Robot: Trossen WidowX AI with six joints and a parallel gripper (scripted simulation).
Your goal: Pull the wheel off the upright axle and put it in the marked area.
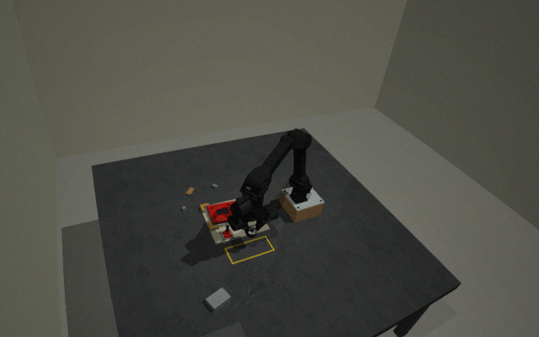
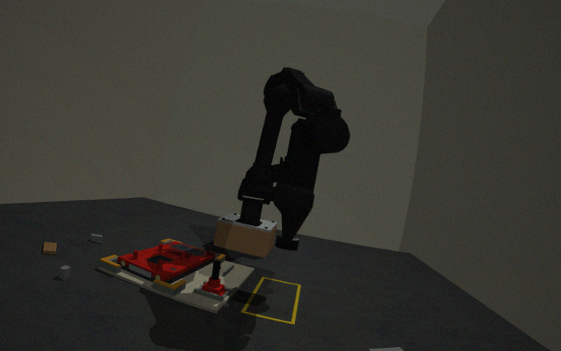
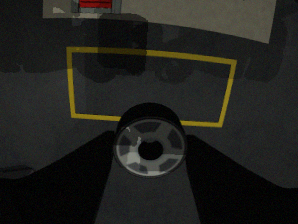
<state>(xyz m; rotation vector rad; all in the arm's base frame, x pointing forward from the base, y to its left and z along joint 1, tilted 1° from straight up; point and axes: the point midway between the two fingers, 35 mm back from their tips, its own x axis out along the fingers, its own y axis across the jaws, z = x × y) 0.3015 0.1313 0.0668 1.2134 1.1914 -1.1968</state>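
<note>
The wheel lies right at my gripper tip. The rest, counted from my gripper tip: small grey cube 310 mm to the right, 180 mm ahead, 100 mm below; then small orange block 420 mm to the right, 120 mm ahead, 100 mm below.
</note>
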